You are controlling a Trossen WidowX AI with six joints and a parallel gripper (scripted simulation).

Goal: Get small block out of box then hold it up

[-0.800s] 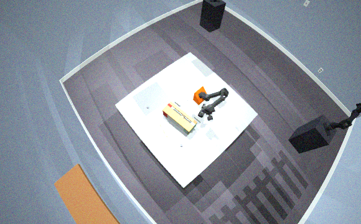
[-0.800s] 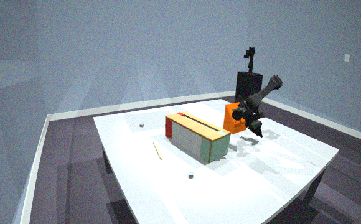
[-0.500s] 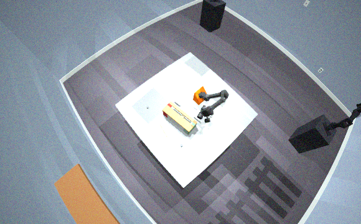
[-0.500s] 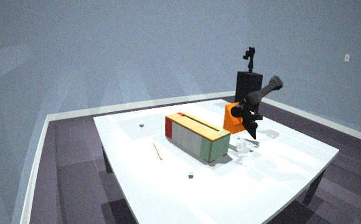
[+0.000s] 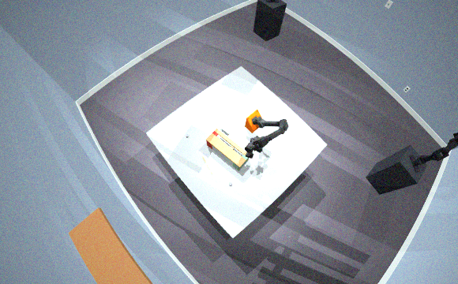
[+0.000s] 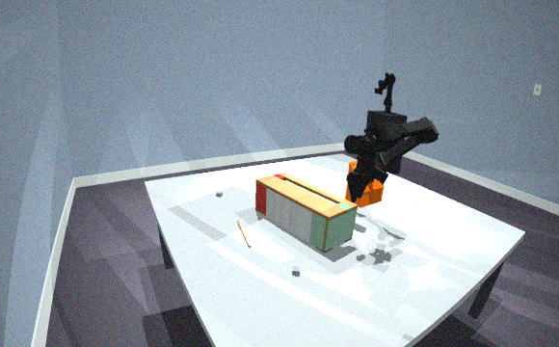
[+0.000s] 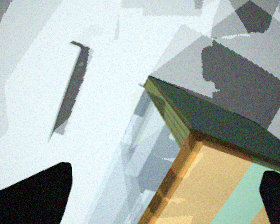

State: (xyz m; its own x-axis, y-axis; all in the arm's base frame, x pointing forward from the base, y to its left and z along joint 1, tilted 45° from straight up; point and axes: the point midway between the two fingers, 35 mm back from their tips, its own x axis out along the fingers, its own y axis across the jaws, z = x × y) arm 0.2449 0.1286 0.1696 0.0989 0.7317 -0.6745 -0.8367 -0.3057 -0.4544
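My gripper tip is now 80 mm short of the tan block, 140 mm to the left of it and 50 mm above it. From my gripper tip the other things lie so: thin wooden stick (330 mm ahead, 170 mm to the right, 130 mm below); box (80 mm ahead, 170 mm to the right, 80 mm below).
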